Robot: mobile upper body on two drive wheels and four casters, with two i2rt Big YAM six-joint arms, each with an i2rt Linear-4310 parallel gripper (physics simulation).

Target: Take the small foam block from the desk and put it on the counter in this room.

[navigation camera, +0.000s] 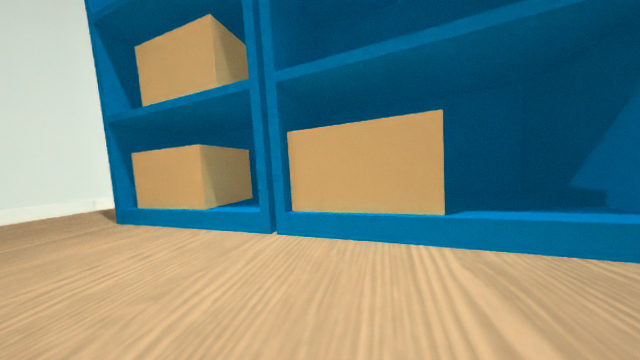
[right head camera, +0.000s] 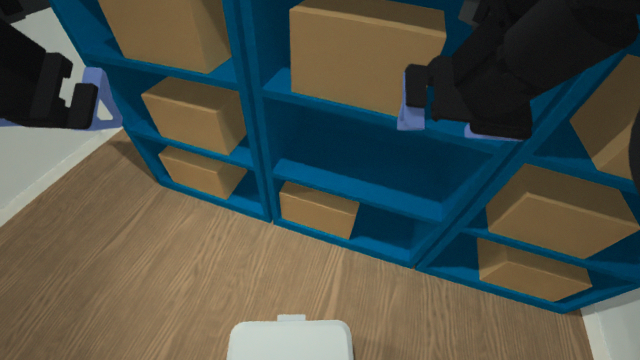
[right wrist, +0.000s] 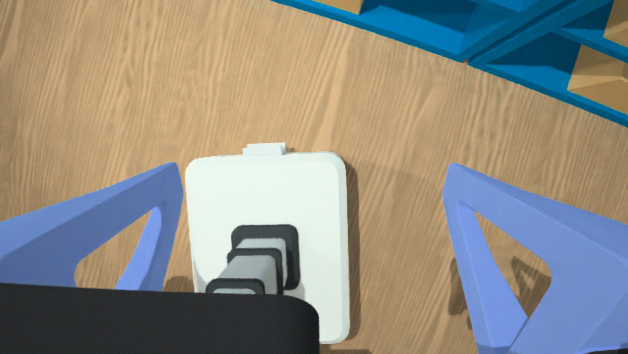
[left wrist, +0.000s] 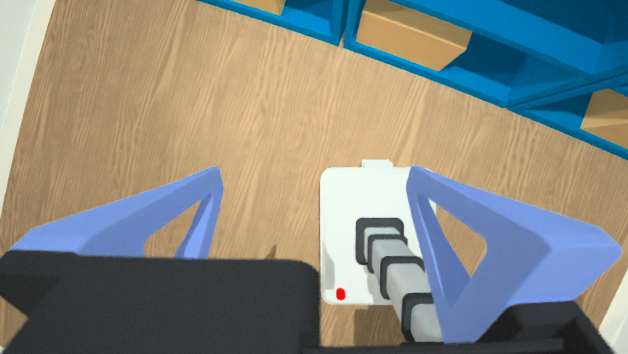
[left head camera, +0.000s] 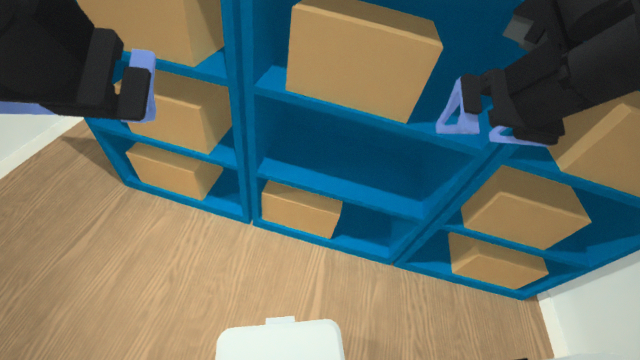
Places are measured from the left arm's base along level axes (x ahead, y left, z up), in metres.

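Pixels of known places: left gripper, fingertip midpoint: (right head camera: 84, 121) (left wrist: 314, 176) (left head camera: 108, 111); right gripper, fingertip midpoint: (right head camera: 432, 129) (right wrist: 313, 178) (left head camera: 464, 133).
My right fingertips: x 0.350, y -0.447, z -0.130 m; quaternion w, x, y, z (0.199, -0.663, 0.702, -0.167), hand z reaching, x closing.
Note:
Behind a point stands the place of what it marks.
The foam block, the desk and the counter do not show in these views. My left gripper (left wrist: 314, 176) {x 0.353, y 0.009, z -0.127 m} is open, with its two blue-violet fingers wide apart and no object between them. It also shows at the upper left in both head views. My right gripper (right wrist: 313, 178) {x 0.350, y -0.447, z -0.130 m} is open, its fingers wide apart with no object between them. It also shows at the upper right in the left head view (left head camera: 484, 131) and in the right head view (right head camera: 445, 129).
Blue shelf units (left head camera: 243, 150) {x 0.973, y -0.061, z -0.763 m} (right head camera: 258, 150) {x 0.975, y -0.061, z -0.759 m} (navigation camera: 267, 150) {x 0.983, y -0.064, z -1.118 m} with several tan boxes stand ahead. The white robot base (left head camera: 280, 345) {x 0.235, y -0.220, z -1.150 m} (right head camera: 290, 345) {x 0.224, y -0.225, z -1.150 m} (left wrist: 345, 200) {x 0.181, y -0.075, z -1.150 m} (right wrist: 265, 195) {x 0.198, y -0.233, z -1.150 m} is below, on the wooden floor (left head camera: 150, 280) {x 0.625, y 0.458, z -1.409 m}. White walls (left head camera: 600, 320) {x 0.089, y -1.894, z -1.074 m} (navigation camera: 50, 100) {x 1.677, y 1.537, z -0.623 m} stand at the sides.

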